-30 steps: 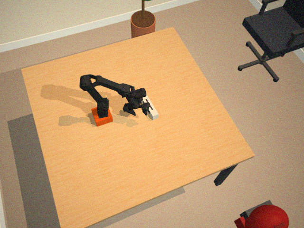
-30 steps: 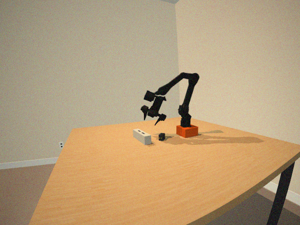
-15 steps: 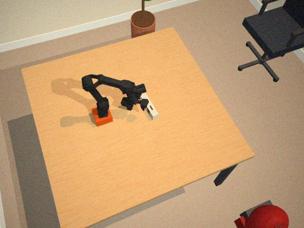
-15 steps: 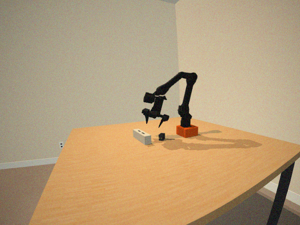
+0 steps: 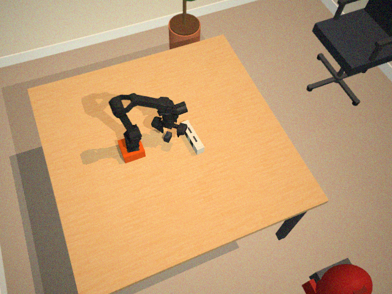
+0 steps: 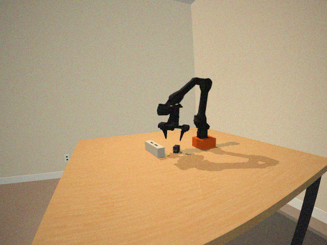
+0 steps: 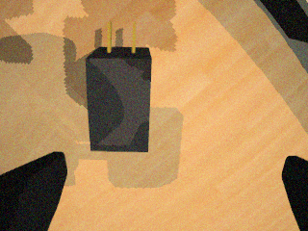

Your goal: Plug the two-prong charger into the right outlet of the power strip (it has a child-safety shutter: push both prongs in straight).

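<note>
The dark two-prong charger lies 5 cm below my gripper tip and 4 cm to the left of it.
</note>
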